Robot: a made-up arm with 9 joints. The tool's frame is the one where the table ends. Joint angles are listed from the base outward.
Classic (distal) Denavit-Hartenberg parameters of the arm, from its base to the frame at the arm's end. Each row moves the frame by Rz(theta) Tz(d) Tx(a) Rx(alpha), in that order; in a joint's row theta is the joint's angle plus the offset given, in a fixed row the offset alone. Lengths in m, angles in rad.
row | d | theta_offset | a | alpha
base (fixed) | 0 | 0 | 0 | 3.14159
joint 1 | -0.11 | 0 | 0.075 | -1.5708
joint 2 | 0.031 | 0 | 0.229 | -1.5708
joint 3 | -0.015 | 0 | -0.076 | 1.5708
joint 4 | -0.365 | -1.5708 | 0.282 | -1.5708
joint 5 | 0.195 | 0 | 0.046 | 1.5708
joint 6 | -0.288 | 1.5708 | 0.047 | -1.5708
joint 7 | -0.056 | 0 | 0.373 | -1.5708
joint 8 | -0.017 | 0 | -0.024 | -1.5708
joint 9 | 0 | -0.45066 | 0.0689 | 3.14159
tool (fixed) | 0.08 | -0.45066 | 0 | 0
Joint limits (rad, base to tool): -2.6..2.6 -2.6..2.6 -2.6..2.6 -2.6..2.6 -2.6..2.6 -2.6..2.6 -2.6..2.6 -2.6..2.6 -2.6..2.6
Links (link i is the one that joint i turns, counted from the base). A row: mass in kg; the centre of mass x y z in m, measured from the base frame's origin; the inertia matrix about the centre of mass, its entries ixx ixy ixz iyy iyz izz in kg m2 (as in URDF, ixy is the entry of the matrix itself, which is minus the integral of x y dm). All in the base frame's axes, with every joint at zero. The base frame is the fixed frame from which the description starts. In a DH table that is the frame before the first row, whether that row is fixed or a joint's. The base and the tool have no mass.
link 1: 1.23; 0.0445 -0.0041 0.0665; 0.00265 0 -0.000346 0.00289 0 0.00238
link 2: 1.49; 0.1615 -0.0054 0.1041; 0.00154 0.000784 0 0.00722 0 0.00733
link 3: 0.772; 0.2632 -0.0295 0.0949; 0.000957 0 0.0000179 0.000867 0 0.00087
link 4: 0.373; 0.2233 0.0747 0.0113; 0.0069 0 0 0.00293 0.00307 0.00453
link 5: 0.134; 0.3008 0.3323 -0.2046; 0.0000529 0 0.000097 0.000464 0 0.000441
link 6: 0.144; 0.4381 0.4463 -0.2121; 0.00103 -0.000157 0 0.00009 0 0.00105
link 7: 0.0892; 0.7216 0.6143 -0.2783; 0.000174 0 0.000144 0.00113 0 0.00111
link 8: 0.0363; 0.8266 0.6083 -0.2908; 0.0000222 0 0 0.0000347 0 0.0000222
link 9: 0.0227; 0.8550 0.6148 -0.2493; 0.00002 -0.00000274 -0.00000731 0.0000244 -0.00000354 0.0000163
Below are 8 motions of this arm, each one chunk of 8 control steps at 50 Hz.
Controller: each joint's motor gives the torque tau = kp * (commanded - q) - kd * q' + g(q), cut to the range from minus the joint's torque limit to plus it. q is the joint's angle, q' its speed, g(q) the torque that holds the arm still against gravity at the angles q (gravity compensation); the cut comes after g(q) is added. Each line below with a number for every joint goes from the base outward.
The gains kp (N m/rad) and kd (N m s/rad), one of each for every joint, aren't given. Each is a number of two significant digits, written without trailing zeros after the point. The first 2 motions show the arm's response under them.
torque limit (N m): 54 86 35 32 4.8 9.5 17 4.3 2.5
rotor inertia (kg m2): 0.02 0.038 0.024 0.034 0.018 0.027 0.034 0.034 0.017
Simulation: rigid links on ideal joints. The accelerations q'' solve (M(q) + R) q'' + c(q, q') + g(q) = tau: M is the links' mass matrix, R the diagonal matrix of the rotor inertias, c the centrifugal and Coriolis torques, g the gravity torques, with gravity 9.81 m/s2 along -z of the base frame. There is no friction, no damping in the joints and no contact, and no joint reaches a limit. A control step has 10 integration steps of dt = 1/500 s. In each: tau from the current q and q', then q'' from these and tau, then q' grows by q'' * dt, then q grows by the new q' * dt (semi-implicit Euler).
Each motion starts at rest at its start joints. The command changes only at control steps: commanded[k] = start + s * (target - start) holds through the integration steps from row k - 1 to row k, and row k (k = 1, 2, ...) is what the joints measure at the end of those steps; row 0 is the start. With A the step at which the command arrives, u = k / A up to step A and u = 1 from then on. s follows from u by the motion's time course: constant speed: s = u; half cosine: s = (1 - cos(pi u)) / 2; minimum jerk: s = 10 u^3 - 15 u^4 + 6 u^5; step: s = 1 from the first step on.
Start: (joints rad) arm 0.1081 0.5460 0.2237 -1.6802 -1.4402 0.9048 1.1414 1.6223 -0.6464
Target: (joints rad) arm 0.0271 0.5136 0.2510 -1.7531 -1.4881 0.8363 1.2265 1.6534 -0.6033
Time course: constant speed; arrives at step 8
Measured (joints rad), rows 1 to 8:
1: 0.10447 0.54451 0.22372 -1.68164 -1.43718 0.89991 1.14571 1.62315 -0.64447
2: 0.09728 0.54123 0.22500 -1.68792 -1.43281 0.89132 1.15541 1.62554 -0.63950
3: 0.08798 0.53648 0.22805 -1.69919 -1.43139 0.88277 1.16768 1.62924 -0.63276
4: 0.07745 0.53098 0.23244 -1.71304 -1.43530 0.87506 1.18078 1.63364 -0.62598
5: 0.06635 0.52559 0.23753 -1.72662 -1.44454 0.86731 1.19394 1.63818 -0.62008
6: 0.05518 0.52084 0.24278 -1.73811 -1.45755 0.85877 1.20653 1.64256 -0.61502
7: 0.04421 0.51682 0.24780 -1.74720 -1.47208 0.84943 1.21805 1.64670 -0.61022
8: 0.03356 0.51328 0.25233 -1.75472 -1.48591 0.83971 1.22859 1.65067 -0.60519
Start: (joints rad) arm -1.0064 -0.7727 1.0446 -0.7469 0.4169 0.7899 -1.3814 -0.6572 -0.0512
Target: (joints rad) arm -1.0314 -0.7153 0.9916 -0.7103 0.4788 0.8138 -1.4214 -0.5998 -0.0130
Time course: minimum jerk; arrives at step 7
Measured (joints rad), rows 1 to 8:
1: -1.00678 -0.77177 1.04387 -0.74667 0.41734 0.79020 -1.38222 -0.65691 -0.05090
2: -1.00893 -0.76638 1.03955 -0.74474 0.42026 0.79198 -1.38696 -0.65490 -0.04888
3: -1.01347 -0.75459 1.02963 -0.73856 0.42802 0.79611 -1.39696 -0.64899 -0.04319
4: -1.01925 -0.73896 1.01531 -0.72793 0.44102 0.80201 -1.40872 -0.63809 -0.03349
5: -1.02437 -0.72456 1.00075 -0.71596 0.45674 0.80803 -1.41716 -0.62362 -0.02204
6: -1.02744 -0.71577 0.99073 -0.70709 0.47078 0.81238 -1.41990 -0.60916 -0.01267
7: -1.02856 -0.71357 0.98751 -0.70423 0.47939 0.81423 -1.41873 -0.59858 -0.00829
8: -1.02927 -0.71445 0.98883 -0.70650 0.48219 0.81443 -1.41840 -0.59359 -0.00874
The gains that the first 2 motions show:
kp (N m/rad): 600 1100 560 380 54 120 180 42 33
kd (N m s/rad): 15 14 7.3 4.8 1.4 2.2 1.9 1.1 0.54
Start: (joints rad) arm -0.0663 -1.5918 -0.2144 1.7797 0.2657 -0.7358 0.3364 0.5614 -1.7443
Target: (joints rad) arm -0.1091 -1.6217 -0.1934 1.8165 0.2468 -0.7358 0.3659 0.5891 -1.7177
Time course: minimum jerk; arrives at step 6
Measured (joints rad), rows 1 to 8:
1: -0.06682 -1.59253 -0.21411 1.78091 0.26460 -0.73569 0.33680 0.56162 -1.74399
2: -0.06996 -1.59645 -0.21220 1.78705 0.25879 -0.73515 0.33940 0.56308 -1.74198
3: -0.07744 -1.60411 -0.20741 1.79775 0.24853 -0.73447 0.34610 0.56712 -1.73664
4: -0.08850 -1.61316 -0.20068 1.80840 0.24012 -0.73450 0.35612 0.57390 -1.72825
5: -0.09981 -1.62016 -0.19467 1.81438 0.24022 -0.73565 0.36567 0.58181 -1.71960
6: -0.10783 -1.62316 -0.19152 1.81496 0.24901 -0.73733 0.37090 0.58828 -1.71420
7: -0.11167 -1.62359 -0.19093 1.81456 0.25866 -0.73818 0.37132 0.59180 -1.71325
8: -0.11236 -1.62294 -0.19125 1.81536 0.26276 -0.73754 0.36936 0.59255 -1.71516

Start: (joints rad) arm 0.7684 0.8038 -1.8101 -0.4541 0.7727 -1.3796 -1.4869 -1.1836 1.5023
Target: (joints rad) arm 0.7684 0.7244 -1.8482 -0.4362 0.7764 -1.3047 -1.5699 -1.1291 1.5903
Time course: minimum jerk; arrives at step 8
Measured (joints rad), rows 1 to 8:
1: 0.76827 0.80322 -1.81050 -0.45409 0.77305 -1.37900 -1.48774 -1.18341 1.50278
2: 0.76760 0.79929 -1.81284 -0.45381 0.77493 -1.37517 -1.49316 -1.18206 1.50614
3: 0.76646 0.78857 -1.81811 -0.45222 0.77799 -1.36555 -1.50663 -1.17793 1.51592
4: 0.76556 0.77061 -1.82600 -0.44855 0.77978 -1.35037 -1.52678 -1.16990 1.53352
5: 0.76569 0.74924 -1.83507 -0.44321 0.77835 -1.33273 -1.54789 -1.15835 1.55632
6: 0.76713 0.73064 -1.84323 -0.43773 0.77435 -1.31706 -1.56381 -1.14533 1.57849
7: 0.76944 0.71997 -1.84861 -0.43377 0.77031 -1.30695 -1.57127 -1.13382 1.59388
8: 0.77158 0.71832 -1.85065 -0.43233 0.76882 -1.30323 -1.57140 -1.12630 1.59939

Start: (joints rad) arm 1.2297 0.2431 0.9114 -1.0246 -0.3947 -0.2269 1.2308 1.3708 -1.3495
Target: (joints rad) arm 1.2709 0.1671 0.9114 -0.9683 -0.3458 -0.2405 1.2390 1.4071 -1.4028
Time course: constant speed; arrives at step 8
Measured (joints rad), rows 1 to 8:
1: 1.23186 0.23630 0.91275 -1.01808 -0.39766 -0.22821 1.23001 1.37177 -1.35168
2: 1.23587 0.22644 0.91314 -1.01116 -0.39941 -0.23052 1.23059 1.37454 -1.35738
3: 1.24067 0.21627 0.91320 -1.00508 -0.39629 -0.23274 1.23281 1.37889 -1.36541
4: 1.24574 0.20622 0.91319 -0.99886 -0.38882 -0.23451 1.23520 1.38411 -1.37392
5: 1.25097 0.19640 0.91283 -0.99201 -0.37891 -0.23593 1.23683 1.38953 -1.38168
6: 1.25634 0.18684 0.91213 -0.98449 -0.36823 -0.23715 1.23775 1.39472 -1.38849
7: 1.26182 0.17748 0.91131 -0.97660 -0.35785 -0.23831 1.23837 1.39955 -1.39476
8: 1.26731 0.16816 0.91063 -0.96877 -0.34836 -0.23954 1.23903 1.40408 -1.40100

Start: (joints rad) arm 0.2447 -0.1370 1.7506 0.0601 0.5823 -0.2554 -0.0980 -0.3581 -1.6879
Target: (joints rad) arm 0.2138 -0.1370 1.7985 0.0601 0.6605 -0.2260 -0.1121 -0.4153 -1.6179
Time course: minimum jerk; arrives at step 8
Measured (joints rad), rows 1 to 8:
1: 0.24458 -0.13697 1.75096 0.06019 0.58255 -0.25513 -0.09826 -0.35830 -1.68752
2: 0.24371 -0.13682 1.75333 0.06059 0.58447 -0.25340 -0.09977 -0.35972 -1.68485
3: 0.24106 -0.13664 1.75952 0.06100 0.59068 -0.24917 -0.10295 -0.36408 -1.67709
4: 0.23599 -0.13660 1.76980 0.06093 0.60294 -0.24287 -0.10674 -0.37253 -1.66311
5: 0.22895 -0.13677 1.78229 0.06027 0.62032 -0.23621 -0.10955 -0.38467 -1.64497
6: 0.22140 -0.13708 1.79374 0.05938 0.63919 -0.23099 -0.11063 -0.39833 -1.62729
7: 0.21527 -0.13736 1.80107 0.05876 0.65485 -0.22816 -0.11036 -0.41039 -1.61499
8: 0.21195 -0.13748 1.80310 0.05879 0.66390 -0.22737 -0.10981 -0.41826 -1.61059

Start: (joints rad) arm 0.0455 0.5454 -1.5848 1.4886 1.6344 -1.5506 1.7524 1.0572 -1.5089
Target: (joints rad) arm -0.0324 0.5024 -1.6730 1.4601 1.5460 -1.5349 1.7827 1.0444 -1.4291
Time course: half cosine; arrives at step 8
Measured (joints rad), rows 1 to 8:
1: 0.04401 0.54459 -1.58746 1.48831 1.63436 -1.55029 1.75345 1.05711 -1.50789
2: 0.03891 0.54134 -1.59587 1.48642 1.63303 -1.54913 1.75713 1.05667 -1.50336
3: 0.02973 0.53487 -1.60955 1.48187 1.62797 -1.54703 1.76322 1.05556 -1.49331
4: 0.01720 0.52607 -1.62625 1.47547 1.61737 -1.54428 1.76999 1.05366 -1.47804
5: 0.00293 0.51674 -1.64329 1.46886 1.60099 -1.54126 1.77577 1.05114 -1.46008
6: -0.01097 0.50861 -1.65807 1.46339 1.58047 -1.53840 1.77968 1.04839 -1.44298
7: -0.02232 0.50291 -1.66842 1.45978 1.55908 -1.53611 1.78143 1.04590 -1.43004
8: -0.02925 0.50038 -1.67285 1.45835 1.54082 -1.53479 1.78101 1.04413 -1.42348

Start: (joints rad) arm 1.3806 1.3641 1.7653 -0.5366 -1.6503 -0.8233 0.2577 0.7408 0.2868
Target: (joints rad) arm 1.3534 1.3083 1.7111 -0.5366 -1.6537 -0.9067 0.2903 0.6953 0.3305
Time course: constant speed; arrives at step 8
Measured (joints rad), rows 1 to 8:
1: 1.37930 1.35948 1.76093 -0.53801 -1.65329 -0.82921 0.26017 0.73958 0.28864
2: 1.37690 1.35178 1.75355 -0.53832 -1.65547 -0.84049 0.26513 0.73615 0.29343
3: 1.37358 1.34410 1.74597 -0.53752 -1.65484 -0.85204 0.27022 0.73078 0.30009
4: 1.36982 1.33689 1.73891 -0.53666 -1.65310 -0.86212 0.27446 0.72429 0.30705
5: 1.36604 1.32982 1.73211 -0.53616 -1.65180 -0.87152 0.27826 0.71752 0.31335
6: 1.36243 1.32280 1.72536 -0.53601 -1.65140 -0.88125 0.28214 0.71098 0.31884
7: 1.35899 1.31585 1.71861 -0.53610 -1.65171 -0.89159 0.28624 0.70486 0.32391
8: 1.35566 1.30895 1.71188 -0.53630 -1.65245 -0.90232 0.29038 0.69911 0.32897

